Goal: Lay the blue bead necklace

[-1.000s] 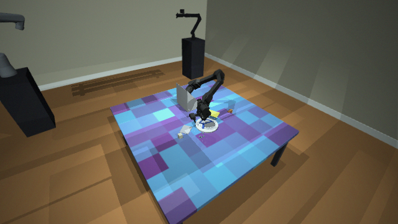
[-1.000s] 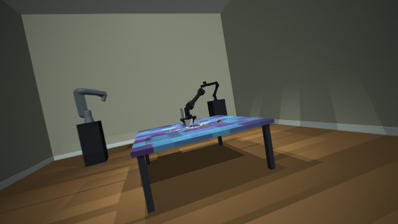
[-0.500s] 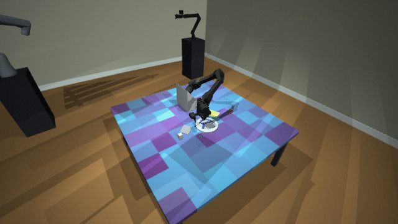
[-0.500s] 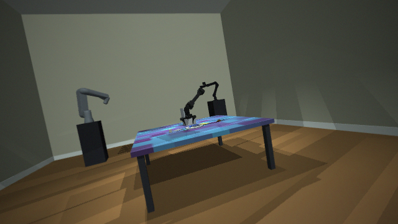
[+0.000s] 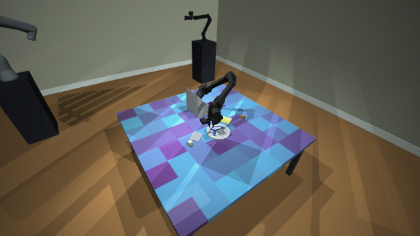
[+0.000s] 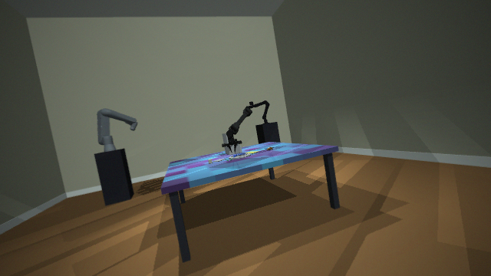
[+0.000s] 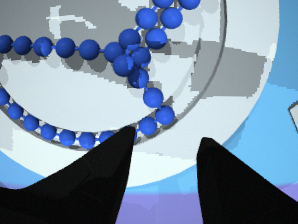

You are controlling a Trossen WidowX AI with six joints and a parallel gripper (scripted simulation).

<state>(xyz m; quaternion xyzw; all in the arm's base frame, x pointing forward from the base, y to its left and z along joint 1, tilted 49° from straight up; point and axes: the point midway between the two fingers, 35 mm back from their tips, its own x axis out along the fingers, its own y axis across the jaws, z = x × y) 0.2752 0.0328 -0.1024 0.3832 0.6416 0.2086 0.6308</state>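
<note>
Now: gripper tip 50 mm short of the round white bead board, 40 mm to the right of it and 30 mm above it. Also, from my gripper tip: cream cube: 230 mm to the right, 30 mm below, 30 mm ahead; then yellow patch: 200 mm to the left, 50 mm behind, 40 mm below; then flat grey square: 140 mm to the right, 40 mm below, 20 mm behind.
</note>
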